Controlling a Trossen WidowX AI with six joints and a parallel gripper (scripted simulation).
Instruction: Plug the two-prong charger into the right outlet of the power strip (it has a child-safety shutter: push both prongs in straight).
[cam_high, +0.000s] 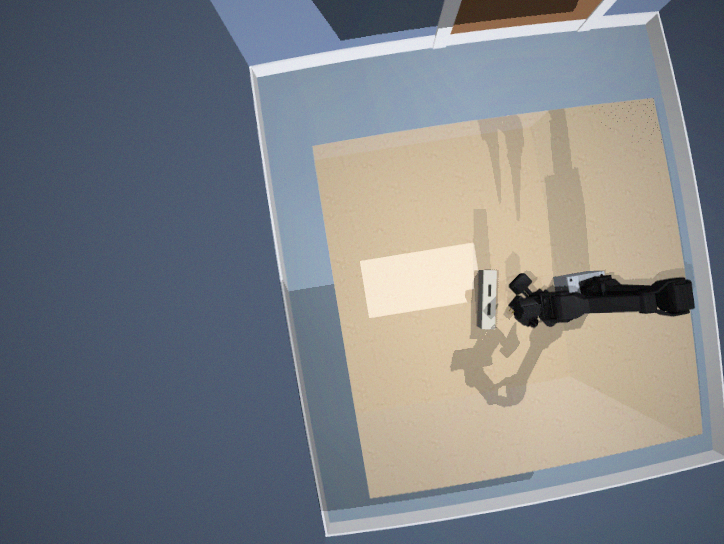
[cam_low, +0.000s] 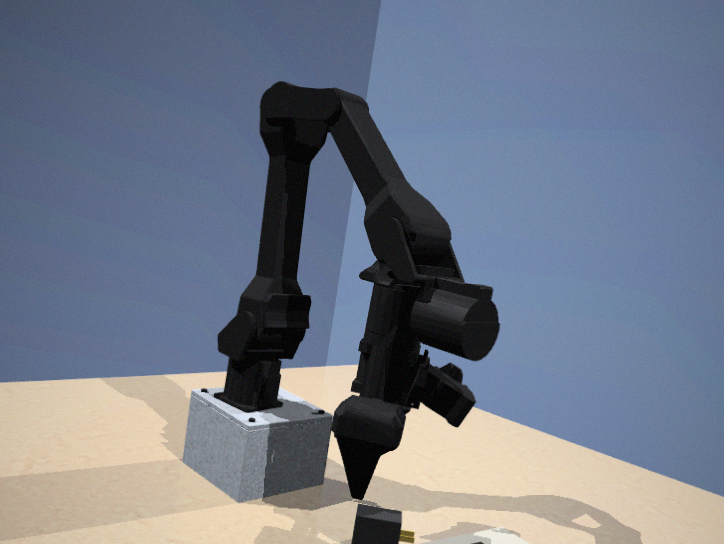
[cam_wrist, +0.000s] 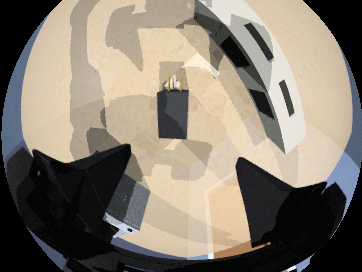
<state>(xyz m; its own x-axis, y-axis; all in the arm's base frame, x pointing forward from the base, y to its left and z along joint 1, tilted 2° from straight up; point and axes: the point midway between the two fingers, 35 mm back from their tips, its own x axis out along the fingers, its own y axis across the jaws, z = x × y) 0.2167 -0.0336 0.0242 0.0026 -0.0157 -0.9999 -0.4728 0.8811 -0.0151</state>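
Right now my gripper tip is 2 cm short of the two-prong charger, 3 cm to the right of it and 6 cm above it.
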